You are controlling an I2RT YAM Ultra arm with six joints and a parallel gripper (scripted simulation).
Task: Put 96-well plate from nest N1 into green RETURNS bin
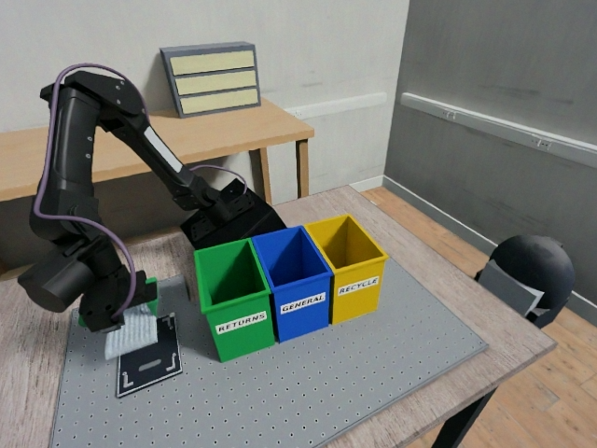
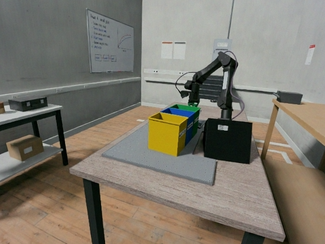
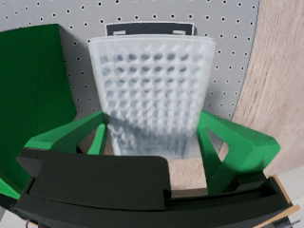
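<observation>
The black plate nest N1 is 11 cm below my hand. Round my hand: green returns bin: 21 cm to the left, 3 cm below; then blue general bin: 34 cm to the left, 3 cm below; then 96-well plate: 1 cm ahead.
</observation>
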